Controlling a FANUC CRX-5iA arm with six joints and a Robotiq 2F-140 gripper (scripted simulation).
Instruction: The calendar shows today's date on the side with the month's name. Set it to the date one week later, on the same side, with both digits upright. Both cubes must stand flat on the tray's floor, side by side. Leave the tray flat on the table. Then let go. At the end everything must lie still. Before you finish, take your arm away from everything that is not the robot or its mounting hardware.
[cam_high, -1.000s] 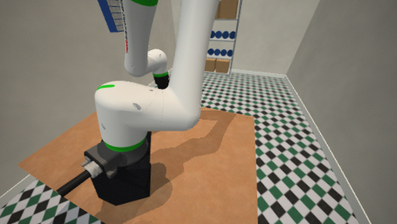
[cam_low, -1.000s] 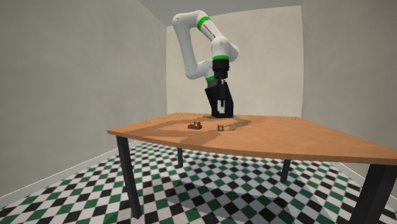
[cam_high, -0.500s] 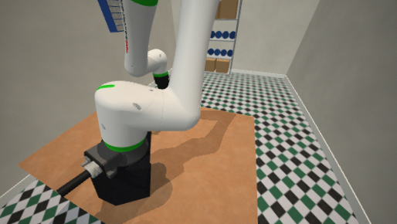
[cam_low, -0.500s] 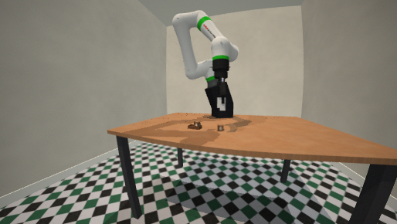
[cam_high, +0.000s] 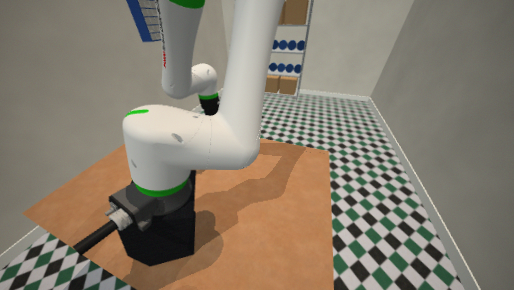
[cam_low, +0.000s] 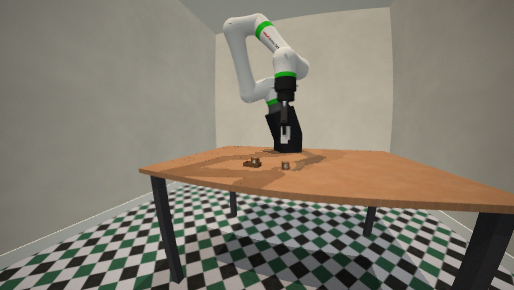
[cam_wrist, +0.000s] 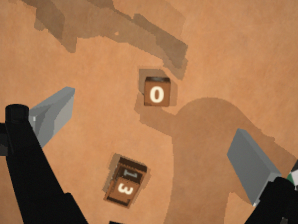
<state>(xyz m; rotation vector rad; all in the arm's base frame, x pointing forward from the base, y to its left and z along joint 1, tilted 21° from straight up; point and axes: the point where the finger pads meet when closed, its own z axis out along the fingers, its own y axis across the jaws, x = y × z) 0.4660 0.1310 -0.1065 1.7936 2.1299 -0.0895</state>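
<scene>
My gripper is now 12 cm above the brown cube. From my hand the other things lie so: brown calendar tray: 1 cm ahead, 16 cm to the right, 12 cm below.
</scene>
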